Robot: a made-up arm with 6 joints.
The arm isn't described. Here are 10 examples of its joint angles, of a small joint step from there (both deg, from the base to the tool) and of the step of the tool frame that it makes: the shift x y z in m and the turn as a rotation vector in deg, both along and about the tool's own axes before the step.
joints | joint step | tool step
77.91 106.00 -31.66 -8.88 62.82 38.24 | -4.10 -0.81 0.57 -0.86 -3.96 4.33 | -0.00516 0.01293 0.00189 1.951 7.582 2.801
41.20 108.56 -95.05 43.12 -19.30 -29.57 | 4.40 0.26 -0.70 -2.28 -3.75 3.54 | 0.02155 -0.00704 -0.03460 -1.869 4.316 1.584
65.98 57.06 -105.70 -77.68 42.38 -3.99 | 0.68 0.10 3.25 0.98 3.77 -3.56 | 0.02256 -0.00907 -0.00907 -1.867 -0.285 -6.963
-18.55 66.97 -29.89 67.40 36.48 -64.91 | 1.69 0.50 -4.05 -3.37 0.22 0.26 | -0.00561 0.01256 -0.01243 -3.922 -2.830 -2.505
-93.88 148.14 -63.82 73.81 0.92 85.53 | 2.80 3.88 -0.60 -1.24 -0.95 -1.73 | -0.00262 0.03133 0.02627 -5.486 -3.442 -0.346
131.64 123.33 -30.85 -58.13 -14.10 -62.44 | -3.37 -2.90 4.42 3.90 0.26 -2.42 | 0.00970 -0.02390 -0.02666 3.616 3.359 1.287
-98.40 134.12 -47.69 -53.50 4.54 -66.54 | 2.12 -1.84 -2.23 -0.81 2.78 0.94 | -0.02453 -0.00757 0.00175 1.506 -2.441 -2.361
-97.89 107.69 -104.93 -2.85 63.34 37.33 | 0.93 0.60 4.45 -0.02 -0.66 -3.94 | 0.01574 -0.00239 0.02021 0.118 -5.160 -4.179
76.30 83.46 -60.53 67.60 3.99 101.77 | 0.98 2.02 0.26 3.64 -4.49 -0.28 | 0.01237 0.01383 0.00253 0.175 4.449 0.781
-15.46 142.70 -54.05 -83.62 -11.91 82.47 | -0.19 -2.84 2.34 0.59 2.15 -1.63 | -0.01556 -0.01686 -0.00553 -0.092 -2.254 0.837
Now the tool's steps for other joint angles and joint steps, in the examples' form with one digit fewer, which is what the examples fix.
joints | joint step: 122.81 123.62 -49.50 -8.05 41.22 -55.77 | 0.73 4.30 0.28 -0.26 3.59 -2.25
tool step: 0.0201 0.0156 0.0057 -1.57 2.68 -8.27
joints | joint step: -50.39 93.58 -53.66 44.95 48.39 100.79 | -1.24 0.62 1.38 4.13 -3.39 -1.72
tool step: 0.0133 -0.0009 -0.0047 2.95 3.36 -1.39
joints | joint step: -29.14 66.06 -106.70 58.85 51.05 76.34 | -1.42 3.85 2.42 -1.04 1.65 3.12
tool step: -0.0083 0.0541 0.0024 3.02 0.40 8.76
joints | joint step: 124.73 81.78 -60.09 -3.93 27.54 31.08 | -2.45 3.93 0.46 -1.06 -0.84 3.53
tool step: 0.0081 0.0225 0.0243 5.37 -0.74 2.35
